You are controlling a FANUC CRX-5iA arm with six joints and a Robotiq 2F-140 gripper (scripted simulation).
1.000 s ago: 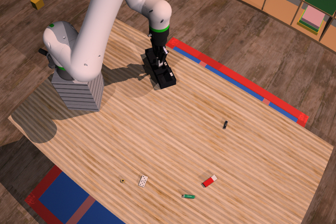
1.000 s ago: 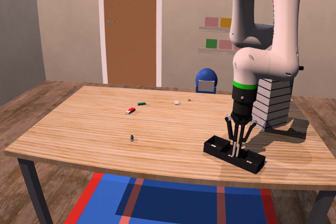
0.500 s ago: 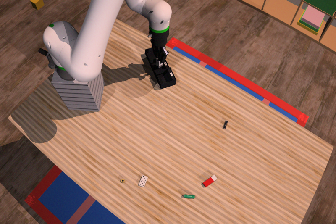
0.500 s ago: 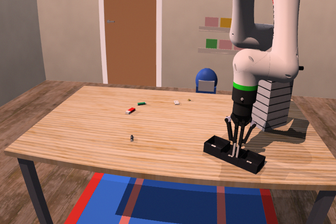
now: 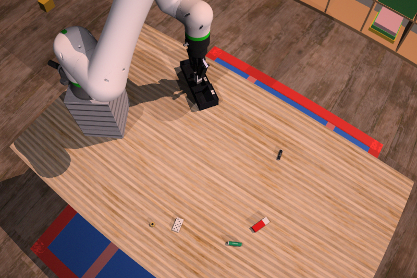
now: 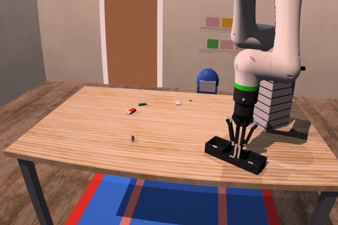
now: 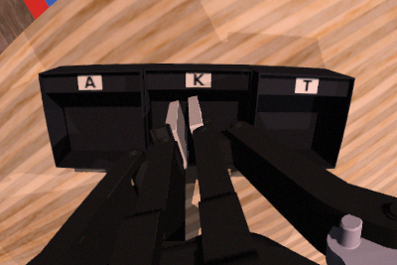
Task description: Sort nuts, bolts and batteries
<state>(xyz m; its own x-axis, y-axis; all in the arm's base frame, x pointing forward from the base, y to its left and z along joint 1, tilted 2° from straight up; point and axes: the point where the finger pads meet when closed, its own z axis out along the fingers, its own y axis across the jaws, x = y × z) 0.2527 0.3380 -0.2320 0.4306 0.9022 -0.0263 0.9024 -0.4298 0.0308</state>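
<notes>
Now: the three joined black bins 3 cm below my hand, 1 cm to the right of it and 1 cm ahead of it. Also, from my hand: dark battery 45 cm ahead, 15 cm to the right, 4 cm below; white domino 58 cm to the right, 23 cm ahead, 4 cm below; brass nut 63 cm to the right, 15 cm ahead, 5 cm below.
</notes>
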